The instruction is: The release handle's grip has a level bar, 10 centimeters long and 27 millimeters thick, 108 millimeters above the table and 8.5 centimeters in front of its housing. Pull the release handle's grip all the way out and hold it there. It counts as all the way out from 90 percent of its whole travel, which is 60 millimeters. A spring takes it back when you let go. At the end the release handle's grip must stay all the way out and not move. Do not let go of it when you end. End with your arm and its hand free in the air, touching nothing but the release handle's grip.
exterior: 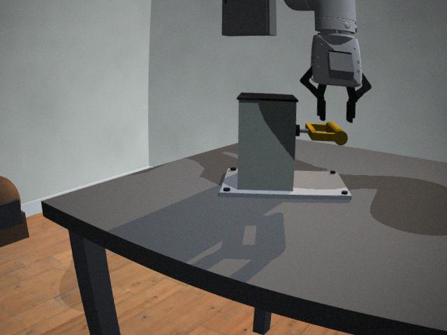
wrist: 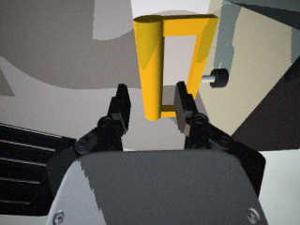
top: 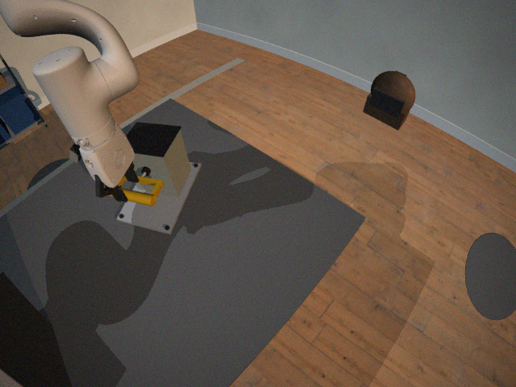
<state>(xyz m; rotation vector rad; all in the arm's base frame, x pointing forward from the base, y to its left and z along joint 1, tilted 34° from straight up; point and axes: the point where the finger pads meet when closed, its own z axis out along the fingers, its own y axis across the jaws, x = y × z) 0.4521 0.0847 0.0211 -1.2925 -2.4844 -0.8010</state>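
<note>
My hand is 14 cm above the grey base plate, 8 cm short of it and 6 cm to the right of it.
</note>
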